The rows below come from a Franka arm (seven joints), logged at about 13 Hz.
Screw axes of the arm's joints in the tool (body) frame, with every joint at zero. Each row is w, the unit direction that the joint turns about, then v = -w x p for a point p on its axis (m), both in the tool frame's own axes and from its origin. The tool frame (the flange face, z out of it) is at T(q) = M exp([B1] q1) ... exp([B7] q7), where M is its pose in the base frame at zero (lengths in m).
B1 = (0, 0, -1, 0, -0.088, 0)
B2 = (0, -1, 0, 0.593, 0, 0.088)
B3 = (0, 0, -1, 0, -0.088, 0)
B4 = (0, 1, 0, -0.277, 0, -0.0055)
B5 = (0, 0, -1, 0, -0.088, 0)
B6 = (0, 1, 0, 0.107, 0, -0.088)
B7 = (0, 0, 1, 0, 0, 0)
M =
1 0 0 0.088
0 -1 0 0
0 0 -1 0.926
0 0 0 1
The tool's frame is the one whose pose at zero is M.
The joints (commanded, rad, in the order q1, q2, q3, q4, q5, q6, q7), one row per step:
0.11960, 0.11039, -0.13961, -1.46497, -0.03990, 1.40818, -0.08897
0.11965, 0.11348, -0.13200, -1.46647, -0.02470, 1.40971, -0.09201
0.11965, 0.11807, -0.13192, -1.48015, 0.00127, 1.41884, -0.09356
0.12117, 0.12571, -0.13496, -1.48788, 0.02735, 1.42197, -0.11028
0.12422, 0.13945, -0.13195, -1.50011, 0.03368, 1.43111, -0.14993
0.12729, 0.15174, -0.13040, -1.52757, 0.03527, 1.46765, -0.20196
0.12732, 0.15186, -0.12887, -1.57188, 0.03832, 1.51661, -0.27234
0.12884, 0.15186, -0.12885, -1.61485, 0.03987, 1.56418, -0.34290
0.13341, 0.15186, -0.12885, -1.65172, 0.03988, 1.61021, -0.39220
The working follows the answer.
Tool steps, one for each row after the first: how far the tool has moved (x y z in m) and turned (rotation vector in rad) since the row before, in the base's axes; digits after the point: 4 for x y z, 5 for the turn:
0.0011, 0.0060, -0.0025, 0.01618, 0.00304, 0.01057
0.0017, 0.0032, -0.0083, 0.02575, 0.00884, 0.00119
0.0019, 0.0025, -0.0076, 0.02790, 0.01180, 0.01393
0.0037, 0.0044, -0.0128, 0.01287, 0.01612, 0.04422
0.0052, 0.0029, -0.0172, 0.01090, 0.00227, 0.05428
0.0020, 0.0007, -0.0171, 0.01754, -0.00576, 0.06831
0.0012, 0.0006, -0.0166, 0.01547, -0.00600, 0.06862
0.0011, 0.0023, -0.0139, 0.00929, -0.01015, 0.05129

Tool pose at each row, in the base's axes (x y z in m, rotation vector in rad; rounded; the steps above come from the unrounded poses):
0.5697, -0.0116, 0.5993, 3.08292, 0.10075, -0.26102
0.5708, -0.0056, 0.5969, 3.09722, 0.11983, -0.26577
0.5725, -0.0024, 0.5886, 3.12170, 0.12633, -0.28015
0.5744, 0.0001, 0.5810, -3.10173, -0.15118, 0.29509
0.5781, 0.0045, 0.5681, -3.08574, -0.22067, 0.31884
0.5833, 0.0074, 0.5509, -3.07274, -0.30548, 0.32181
0.5853, 0.0081, 0.5338, -3.05157, -0.41195, 0.31110
0.5865, 0.0087, 0.5172, -3.02882, -0.51778, 0.30034
0.5876, 0.0110, 0.5034, -3.01337, -0.59665, 0.28440

